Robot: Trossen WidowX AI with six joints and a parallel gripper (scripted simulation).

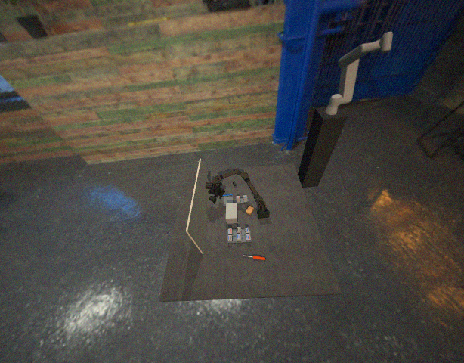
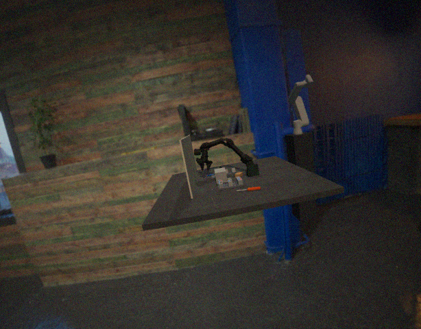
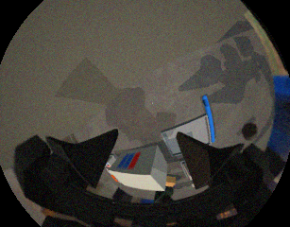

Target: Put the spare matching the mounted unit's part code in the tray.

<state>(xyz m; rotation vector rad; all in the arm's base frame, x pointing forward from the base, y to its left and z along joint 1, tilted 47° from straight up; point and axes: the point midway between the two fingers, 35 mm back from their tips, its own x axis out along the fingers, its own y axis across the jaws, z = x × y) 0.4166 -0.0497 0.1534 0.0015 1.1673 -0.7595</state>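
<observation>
Right now the spare is 370 mm to the left of my gripper tip, 260 mm behind it and 40 mm below it. Round my gripper tip: mounted unit 130 mm to the left, 130 mm behind, 40 mm below; thin panel 140 mm above, 110 mm to the left, 110 mm ahead; tray 100 mm behind, 90 mm below, 50 mm to the right.
</observation>
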